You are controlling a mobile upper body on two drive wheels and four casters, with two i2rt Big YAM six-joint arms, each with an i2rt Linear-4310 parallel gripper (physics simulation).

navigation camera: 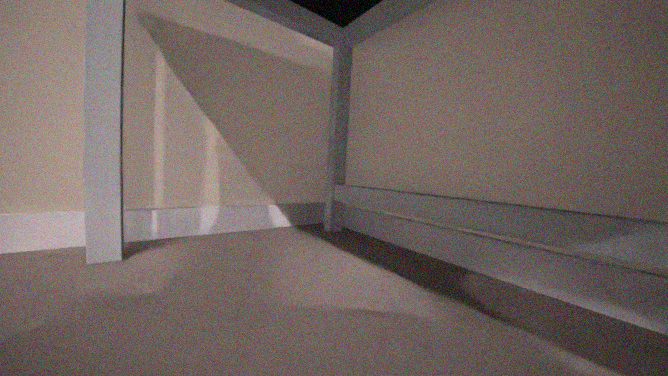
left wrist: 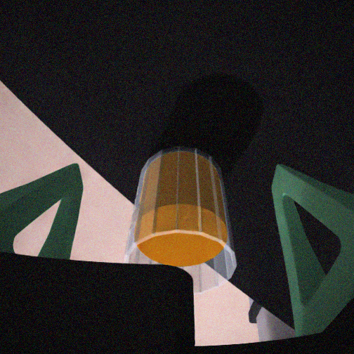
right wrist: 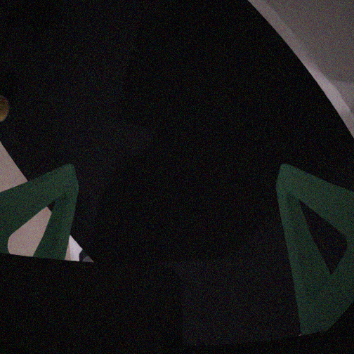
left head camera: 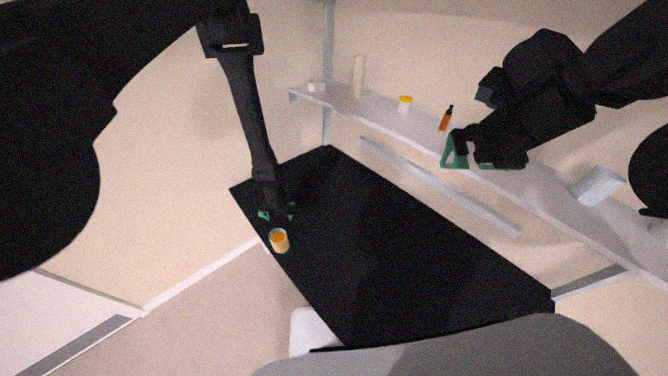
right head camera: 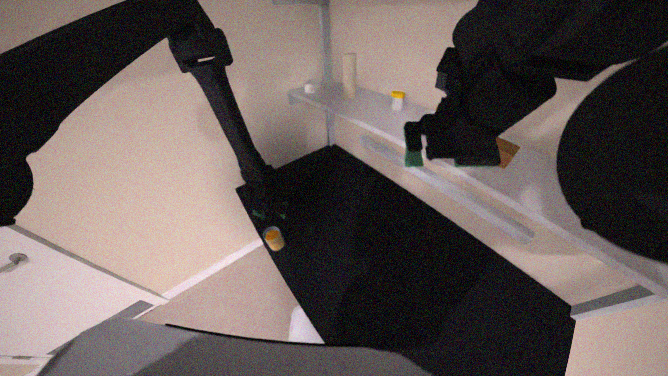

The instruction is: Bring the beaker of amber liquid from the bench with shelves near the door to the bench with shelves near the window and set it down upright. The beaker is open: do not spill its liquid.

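The beaker of amber liquid point(left head camera: 279, 241) point(right head camera: 274, 239) point(left wrist: 181, 220) stands upright on the black bench top point(left head camera: 400, 240) point(right head camera: 400, 250), close to its left edge. A small part of the beaker point(right wrist: 3, 108) shows at the left edge of the right wrist view. My left gripper point(left head camera: 277, 216) point(right head camera: 270, 215) point(left wrist: 177, 175) is open and empty, just behind the beaker in the head views; in its wrist view the beaker shows between the spread green fingers, not gripped. My right gripper point(left head camera: 467, 167) point(right head camera: 435, 164) point(right wrist: 176, 174) is open and empty, high near the shelf, well away from the beaker.
A grey shelf point(left head camera: 380, 114) point(right head camera: 372, 111) runs behind the bench. On it are a pale cylinder point(left head camera: 358, 76) point(right head camera: 349, 75), a yellow-capped jar point(left head camera: 405, 105) point(right head camera: 397, 101), an amber bottle point(left head camera: 445, 121) and a light blue container point(left head camera: 597, 186). The navigation camera shows a bench leg point(navigation camera: 104, 140).
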